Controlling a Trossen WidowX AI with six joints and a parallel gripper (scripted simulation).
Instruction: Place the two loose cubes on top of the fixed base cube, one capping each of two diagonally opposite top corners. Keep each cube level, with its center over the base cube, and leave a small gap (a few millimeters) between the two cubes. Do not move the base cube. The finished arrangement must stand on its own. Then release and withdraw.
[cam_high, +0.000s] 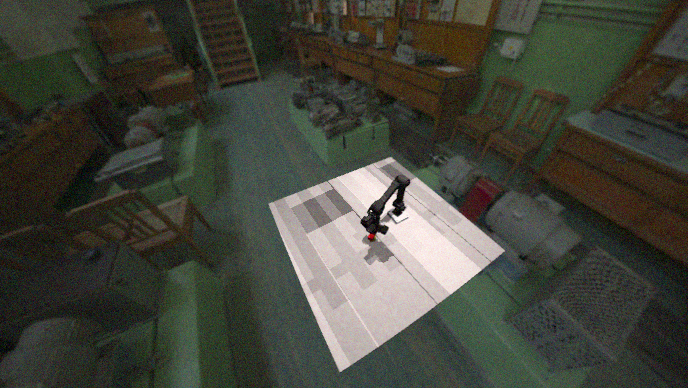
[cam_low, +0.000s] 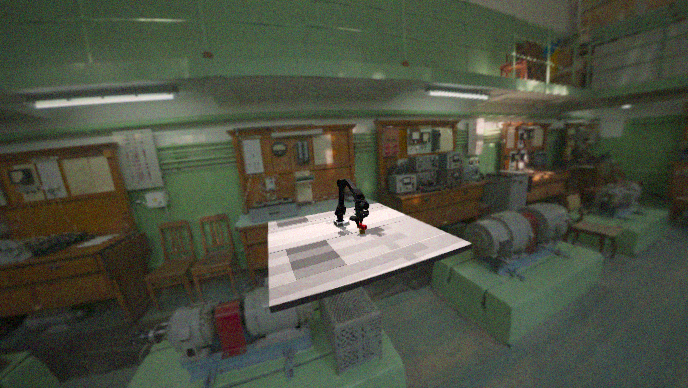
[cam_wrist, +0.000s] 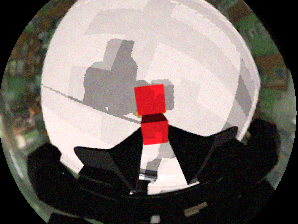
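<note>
My gripper tip is now 40 mm short of the red cube, 20 mm to the right of it and 10 mm above it. The rest, counted from my gripper tip: yellow cube (40 mm below, 20 mm ahead, 10 mm to the left).
</note>
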